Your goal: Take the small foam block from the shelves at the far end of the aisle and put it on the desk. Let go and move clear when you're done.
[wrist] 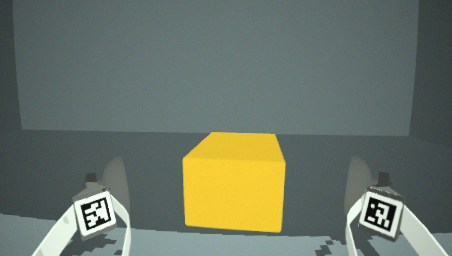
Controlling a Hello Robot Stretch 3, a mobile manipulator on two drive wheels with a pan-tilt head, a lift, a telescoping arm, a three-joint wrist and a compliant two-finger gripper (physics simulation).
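Frame: origin at the robot's base, x left, y ahead, z down, level; centimetres.
Seen in the pictures: gripper, fingertip midpoint: (235,177).
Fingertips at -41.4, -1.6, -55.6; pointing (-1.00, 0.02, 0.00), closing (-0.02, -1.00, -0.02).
A point is followed by its place in that frame, as x, y, z.
The small foam block (234,194) {-38.4, -1.6, -55.8} is a yellow box in the lower middle of the wrist view. It stands upright on a dark shelf board (155,200) {-42.0, 4.6, -53.4}, with its front face and top showing. My gripper (235,177) {-41.4, -1.6, -55.7} is open, with one fingertip well to the left of the block and the other well to the right. Neither finger touches the block, and a gap shows on each side. The desk does not show in this view.
A grey back panel (215,65) {-71.7, 2.5, -66.4} rises behind the block. Dark side walls stand at the left (7,65) {-70.4, 47.3, -67.6} and right (436,65) {-65.5, -36.4, -66.9}. A lighter blue-grey strip (225,245) {-36.8, -1.1, -53.4} runs along the bottom of the view, in front of the shelf board's edge.
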